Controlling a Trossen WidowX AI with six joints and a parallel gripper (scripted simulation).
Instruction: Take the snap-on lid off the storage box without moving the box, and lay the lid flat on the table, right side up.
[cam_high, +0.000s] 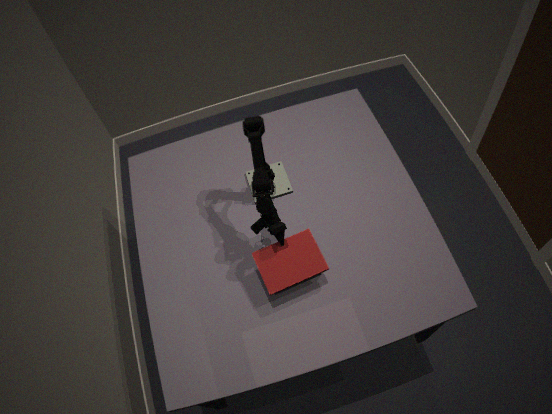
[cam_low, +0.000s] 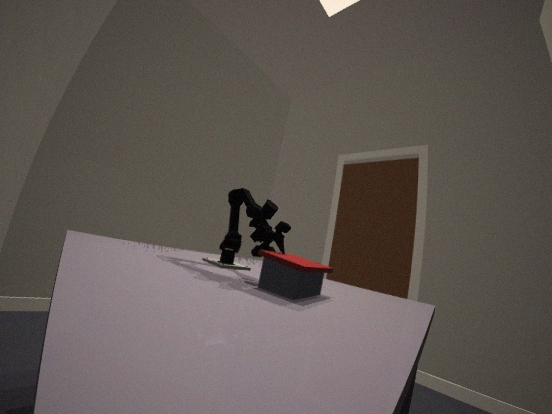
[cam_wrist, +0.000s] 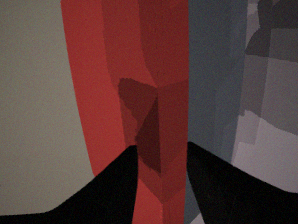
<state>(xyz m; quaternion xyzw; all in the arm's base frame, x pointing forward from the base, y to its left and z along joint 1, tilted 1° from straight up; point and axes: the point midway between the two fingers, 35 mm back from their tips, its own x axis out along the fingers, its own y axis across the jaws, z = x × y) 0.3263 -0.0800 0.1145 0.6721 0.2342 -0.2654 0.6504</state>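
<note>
Right now the red lid is 80 mm ahead of my gripper tip. Also, from my gripper tip: grey storage box (70 mm ahead, 60 mm below).
</note>
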